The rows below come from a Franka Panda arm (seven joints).
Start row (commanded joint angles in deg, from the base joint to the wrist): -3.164, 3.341, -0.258, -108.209, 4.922, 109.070, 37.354
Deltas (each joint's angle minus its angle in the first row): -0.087, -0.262, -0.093, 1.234, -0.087, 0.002, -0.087; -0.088, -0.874, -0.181, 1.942, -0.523, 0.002, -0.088; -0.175, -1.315, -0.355, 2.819, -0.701, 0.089, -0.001; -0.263, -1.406, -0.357, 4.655, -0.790, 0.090, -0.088; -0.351, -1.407, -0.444, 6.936, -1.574, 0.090, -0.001; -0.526, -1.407, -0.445, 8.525, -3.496, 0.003, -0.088; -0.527, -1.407, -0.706, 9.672, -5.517, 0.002, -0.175; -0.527, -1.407, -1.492, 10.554, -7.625, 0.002, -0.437; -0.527, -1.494, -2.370, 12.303, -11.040, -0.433, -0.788; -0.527, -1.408, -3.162, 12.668, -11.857, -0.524, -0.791; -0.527, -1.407, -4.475, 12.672, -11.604, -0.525, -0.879
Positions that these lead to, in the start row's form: -3.251, 3.079, -0.351, -106.975, 4.835, 109.072, 37.267; -3.252, 2.467, -0.439, -106.267, 4.399, 109.072, 37.266; -3.339, 2.026, -0.613, -105.390, 4.221, 109.159, 37.353; -3.427, 1.935, -0.615, -103.554, 4.132, 109.160, 37.266; -3.515, 1.934, -0.702, -101.273, 3.348, 109.160, 37.353; -3.690, 1.934, -0.703, -99.684, 1.426, 109.073, 37.266; -3.691, 1.934, -0.964, -98.537, -0.595, 109.072, 37.179; -3.691, 1.934, -1.750, -97.655, -2.703, 109.072, 36.917; -3.691, 1.847, -2.628, -95.906, -6.118, 108.637, 36.566; -3.691, 1.933, -3.420, -95.541, -6.935, 108.546, 36.563; -3.691, 1.934, -4.733, -95.537, -6.682, 108.545, 36.475
